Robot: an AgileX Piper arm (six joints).
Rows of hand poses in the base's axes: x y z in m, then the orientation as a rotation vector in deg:
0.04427 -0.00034 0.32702 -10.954 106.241 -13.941
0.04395 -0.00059 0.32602 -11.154 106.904 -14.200
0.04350 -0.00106 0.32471 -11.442 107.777 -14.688
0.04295 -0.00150 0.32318 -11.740 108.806 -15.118
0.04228 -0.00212 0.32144 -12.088 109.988 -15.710
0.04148 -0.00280 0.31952 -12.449 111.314 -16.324
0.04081 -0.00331 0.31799 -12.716 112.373 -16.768
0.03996 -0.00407 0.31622 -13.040 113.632 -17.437
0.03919 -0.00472 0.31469 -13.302 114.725 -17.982
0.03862 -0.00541 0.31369 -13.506 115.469 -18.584
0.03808 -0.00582 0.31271 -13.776 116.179 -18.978
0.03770 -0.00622 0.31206 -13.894 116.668 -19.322
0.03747 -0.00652 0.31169 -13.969 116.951 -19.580
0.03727 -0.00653 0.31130 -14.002 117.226 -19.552
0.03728 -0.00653 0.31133 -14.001 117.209 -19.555
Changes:
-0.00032 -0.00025 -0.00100 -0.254 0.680 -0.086
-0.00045 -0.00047 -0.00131 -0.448 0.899 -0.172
-0.00055 -0.00044 -0.00153 -0.404 1.055 -0.158
-0.00067 -0.00062 -0.00174 -0.533 1.214 -0.226
-0.00080 -0.00068 -0.00192 -0.545 1.358 -0.249
-0.00067 -0.00051 -0.00153 -0.390 1.083 -0.191
-0.00085 -0.00076 -0.00177 -0.564 1.289 -0.288
-0.00077 -0.00065 -0.00153 -0.453 1.117 -0.247
-0.00057 -0.00069 -0.00100 -0.482 0.767 -0.254
-0.00054 -0.00041 -0.00098 -0.363 0.745 -0.110
-0.00038 -0.00040 -0.00065 -0.271 0.502 -0.154
-0.00023 -0.00030 -0.00037 -0.201 0.293 -0.110
-0.00020 -0.00001 -0.00039 0.020 0.274 -0.014
0.00001 0.00000 0.00003 -0.003 -0.017 0.001

